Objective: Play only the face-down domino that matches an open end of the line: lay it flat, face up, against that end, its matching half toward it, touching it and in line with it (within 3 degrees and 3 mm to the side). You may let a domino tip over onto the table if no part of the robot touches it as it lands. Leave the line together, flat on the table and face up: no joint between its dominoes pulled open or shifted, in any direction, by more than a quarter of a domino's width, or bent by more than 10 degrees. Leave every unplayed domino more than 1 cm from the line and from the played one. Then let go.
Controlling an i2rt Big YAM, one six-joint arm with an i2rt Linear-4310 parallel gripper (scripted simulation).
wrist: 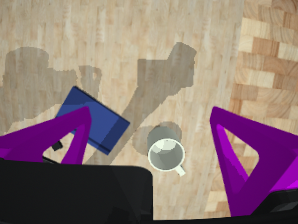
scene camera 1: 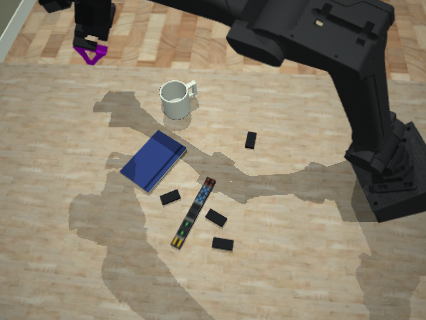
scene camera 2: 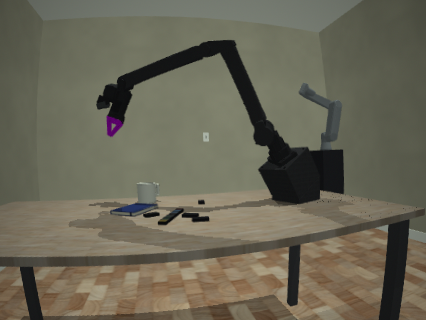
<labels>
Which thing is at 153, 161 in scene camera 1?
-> A blue book.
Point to a white mug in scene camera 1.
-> At 173, 90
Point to a blue book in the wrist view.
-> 107, 127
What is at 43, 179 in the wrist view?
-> My gripper.
</labels>
